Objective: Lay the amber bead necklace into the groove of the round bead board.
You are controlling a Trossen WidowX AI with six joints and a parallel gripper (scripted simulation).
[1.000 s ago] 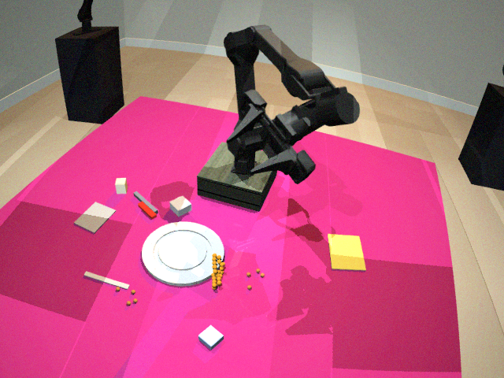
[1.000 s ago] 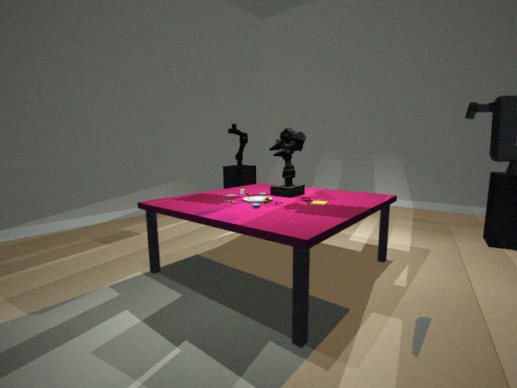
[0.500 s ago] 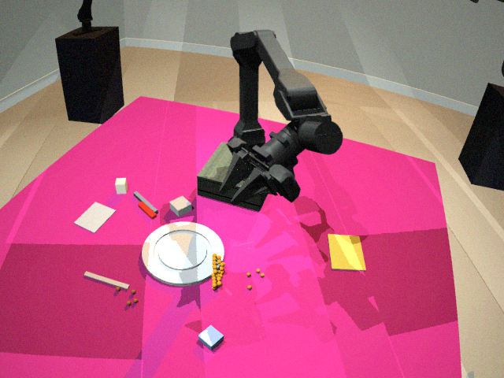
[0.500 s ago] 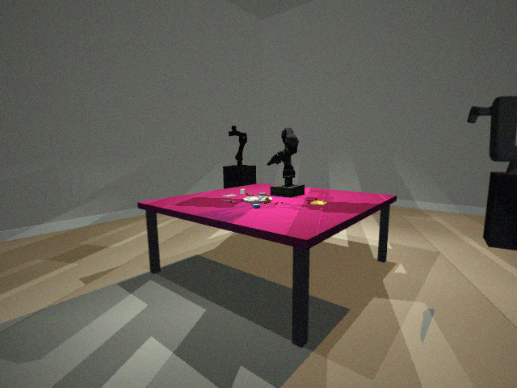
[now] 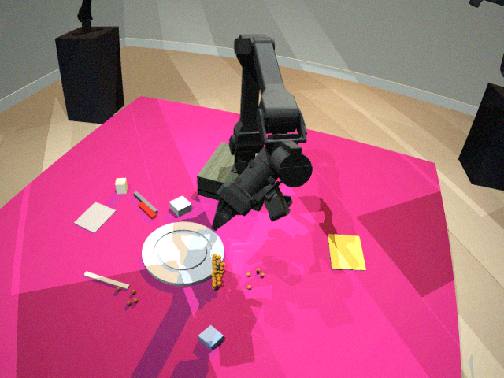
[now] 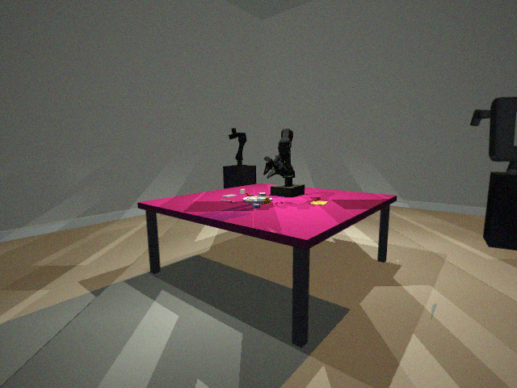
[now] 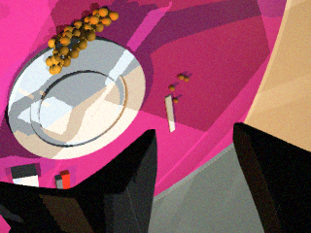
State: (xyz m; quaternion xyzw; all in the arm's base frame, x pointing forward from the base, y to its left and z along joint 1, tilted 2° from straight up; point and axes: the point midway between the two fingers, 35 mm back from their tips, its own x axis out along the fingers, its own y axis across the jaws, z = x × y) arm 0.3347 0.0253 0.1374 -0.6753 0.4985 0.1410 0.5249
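My gripper tip is 160 mm above the round bead board, 100 mm to the left of it and 60 mm past it. Round my gripper tip: white block (210 mm behind, 160 mm below, 150 mm to the right); blue block (160 mm below, 150 mm ahead, 20 mm to the left); white strip (250 mm to the right, 170 mm below, 80 mm ahead).
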